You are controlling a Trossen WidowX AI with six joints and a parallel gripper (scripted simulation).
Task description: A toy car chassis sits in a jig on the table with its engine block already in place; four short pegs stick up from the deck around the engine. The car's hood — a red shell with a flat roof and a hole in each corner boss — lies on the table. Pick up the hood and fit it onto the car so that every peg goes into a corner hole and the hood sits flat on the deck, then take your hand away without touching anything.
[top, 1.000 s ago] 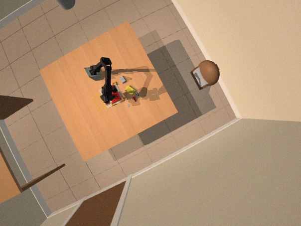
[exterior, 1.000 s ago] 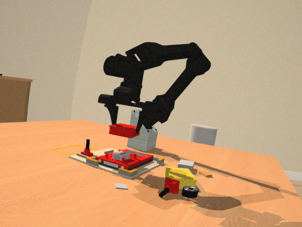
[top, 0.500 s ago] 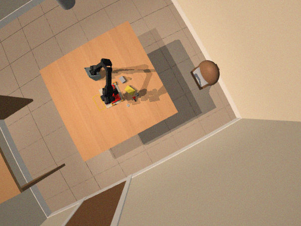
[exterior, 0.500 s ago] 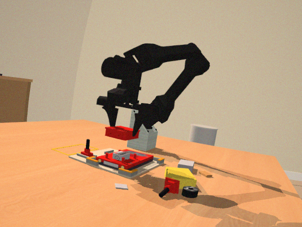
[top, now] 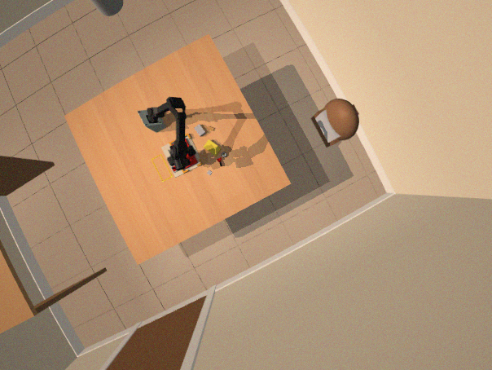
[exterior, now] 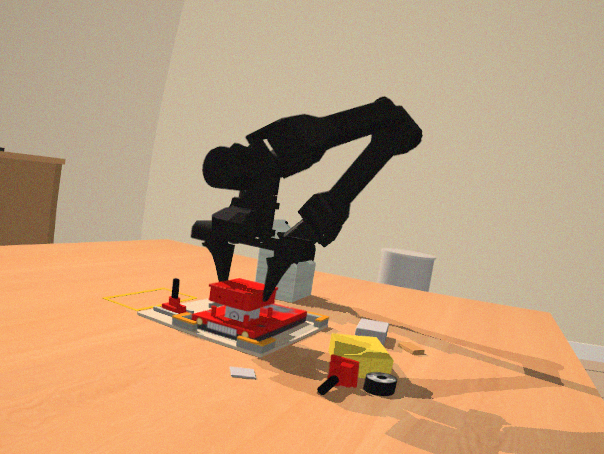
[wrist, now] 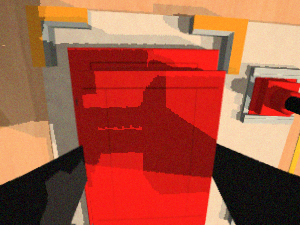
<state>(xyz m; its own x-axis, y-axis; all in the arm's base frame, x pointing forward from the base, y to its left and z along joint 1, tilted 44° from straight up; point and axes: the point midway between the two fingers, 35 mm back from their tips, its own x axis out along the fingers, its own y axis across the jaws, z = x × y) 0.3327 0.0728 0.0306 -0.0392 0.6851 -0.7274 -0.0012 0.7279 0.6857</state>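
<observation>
My gripper tip is 10 mm below the hood. Also, from my gripper tip: grey plate (160 mm ahead, 90 mm to the left, 60 mm below); pale jig (30 mm behind, 10 mm to the right, 50 mm below); grey engine block (10 mm to the left, 30 mm below).
</observation>
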